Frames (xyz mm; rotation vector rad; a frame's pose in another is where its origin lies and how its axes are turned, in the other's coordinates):
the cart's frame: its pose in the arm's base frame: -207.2 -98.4 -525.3 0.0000 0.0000 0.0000
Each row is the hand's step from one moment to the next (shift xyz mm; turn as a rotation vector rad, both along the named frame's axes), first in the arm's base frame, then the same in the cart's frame.
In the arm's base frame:
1: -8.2 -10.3 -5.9 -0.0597 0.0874 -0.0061
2: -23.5 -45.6 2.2 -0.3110 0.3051 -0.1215
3: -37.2 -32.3 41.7 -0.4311 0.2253 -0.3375
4: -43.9 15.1 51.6 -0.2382 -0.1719 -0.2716
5: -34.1 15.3 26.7 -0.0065 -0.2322 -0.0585
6: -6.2 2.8 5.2 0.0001 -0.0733 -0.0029
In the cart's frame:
1: -8.2 -10.3 -5.9 -0.0597 0.0874 -0.0061
2: -23.5 -45.6 2.2 -0.3110 0.3051 -0.1215
3: -37.2 -32.3 41.7 -0.4311 0.2253 -0.3375
4: -43.9 15.1 51.6 -0.2382 -0.1719 -0.2716
5: -34.1 15.3 26.7 -0.0065 -0.2322 -0.0585
6: -6.2 2.8 5.2 0.0001 -0.0733 -0.0029

